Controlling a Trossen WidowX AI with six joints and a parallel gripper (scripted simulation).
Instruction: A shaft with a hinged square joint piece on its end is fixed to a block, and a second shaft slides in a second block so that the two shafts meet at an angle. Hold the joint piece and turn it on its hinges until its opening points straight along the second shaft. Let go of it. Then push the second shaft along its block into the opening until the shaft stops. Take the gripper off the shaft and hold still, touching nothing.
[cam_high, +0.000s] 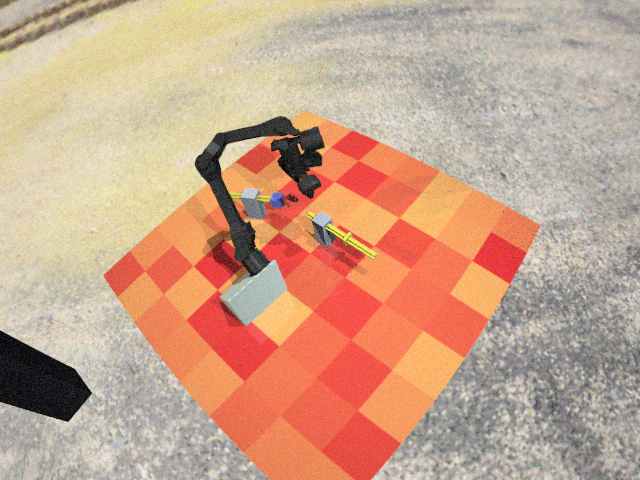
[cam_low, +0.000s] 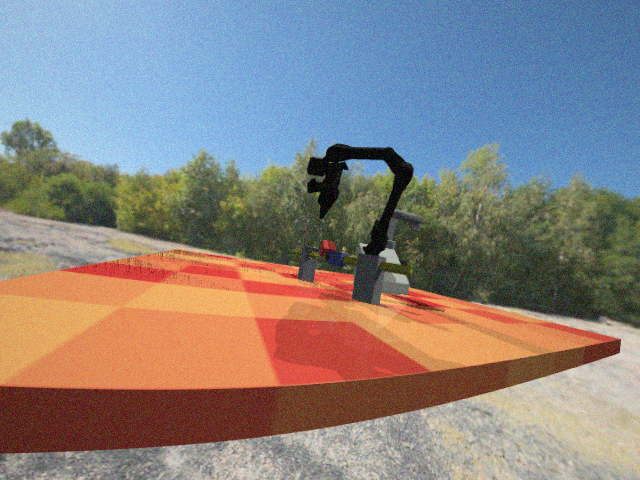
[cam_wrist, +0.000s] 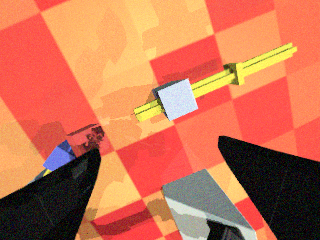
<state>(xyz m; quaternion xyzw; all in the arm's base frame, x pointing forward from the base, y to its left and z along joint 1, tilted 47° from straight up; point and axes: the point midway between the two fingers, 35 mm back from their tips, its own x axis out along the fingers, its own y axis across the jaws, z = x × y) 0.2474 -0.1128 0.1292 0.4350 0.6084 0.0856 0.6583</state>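
Now: gripper tip 1 cm short of the red square joint piece, 10 cm to the right of it and 12 cm above it.
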